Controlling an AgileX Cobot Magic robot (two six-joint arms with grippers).
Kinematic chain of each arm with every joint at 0, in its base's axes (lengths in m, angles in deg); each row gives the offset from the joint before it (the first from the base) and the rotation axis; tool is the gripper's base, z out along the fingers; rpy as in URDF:
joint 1: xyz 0 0 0.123 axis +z
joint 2: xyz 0 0 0 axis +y
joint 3: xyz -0.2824 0 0.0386 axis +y
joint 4: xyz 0.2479 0 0.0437 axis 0.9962 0 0.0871
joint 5: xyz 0 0 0 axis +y
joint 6: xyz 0.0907 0 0.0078 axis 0.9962 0 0.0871
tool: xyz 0 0 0 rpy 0 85 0
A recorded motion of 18 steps. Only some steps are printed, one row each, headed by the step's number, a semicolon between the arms.
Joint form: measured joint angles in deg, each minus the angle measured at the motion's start. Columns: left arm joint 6, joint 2, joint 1, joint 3, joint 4, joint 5; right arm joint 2, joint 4, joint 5, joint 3, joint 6, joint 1.
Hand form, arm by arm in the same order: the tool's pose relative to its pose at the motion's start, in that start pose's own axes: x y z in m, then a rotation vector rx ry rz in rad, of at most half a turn. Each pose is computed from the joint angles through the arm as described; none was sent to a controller.
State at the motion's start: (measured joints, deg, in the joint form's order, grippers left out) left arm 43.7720 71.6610 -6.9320 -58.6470 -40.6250 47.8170; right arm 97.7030 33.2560 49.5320 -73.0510 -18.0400 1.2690
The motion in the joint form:
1: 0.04 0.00 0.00 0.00 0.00 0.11; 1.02 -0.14 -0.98 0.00 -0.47 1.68
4: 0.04 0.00 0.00 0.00 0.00 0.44; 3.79 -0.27 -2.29 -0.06 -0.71 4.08
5: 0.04 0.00 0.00 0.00 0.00 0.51; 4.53 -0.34 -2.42 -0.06 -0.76 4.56
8: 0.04 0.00 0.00 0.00 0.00 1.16; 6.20 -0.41 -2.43 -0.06 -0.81 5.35
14: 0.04 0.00 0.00 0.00 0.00 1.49; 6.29 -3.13 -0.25 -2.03 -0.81 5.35
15: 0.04 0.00 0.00 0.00 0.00 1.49; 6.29 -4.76 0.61 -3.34 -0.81 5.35
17: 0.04 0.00 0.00 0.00 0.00 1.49; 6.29 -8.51 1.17 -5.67 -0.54 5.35
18: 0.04 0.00 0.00 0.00 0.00 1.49; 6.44 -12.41 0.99 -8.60 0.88 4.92
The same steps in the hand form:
1: 0.0001 -0.0001 0.0000 0.0013 0.0014 0.0007; 0.0009 0.0061 0.0100 -0.0033 0.0125 -0.0265
4: 0.0005 -0.0005 0.0000 0.0053 0.0055 0.0007; 0.0038 0.0119 0.0322 -0.0067 0.0512 -0.0478
5: 0.0006 -0.0006 0.0000 0.0062 0.0064 0.0007; 0.0049 0.0125 0.0377 -0.0070 0.0645 -0.0514
8: 0.0013 -0.0013 0.0000 0.0140 0.0146 0.0007; 0.0078 0.0126 0.0496 -0.0080 0.0968 -0.0532
14: 0.0017 -0.0016 0.0000 0.0180 0.0188 0.0007; 0.0033 0.0138 0.0446 0.0098 0.1134 -0.0986
15: 0.0017 -0.0016 0.0000 0.0180 0.0188 0.0007; -0.0007 0.0146 0.0409 0.0235 0.1128 -0.1264
17: 0.0017 -0.0016 0.0000 0.0180 0.0188 0.0007; -0.0090 0.0147 0.0341 0.0650 0.0978 -0.1800
18: 0.0017 -0.0016 0.0000 0.0180 0.0188 0.0007; -0.0215 0.0126 0.0251 0.1168 0.0587 -0.2102

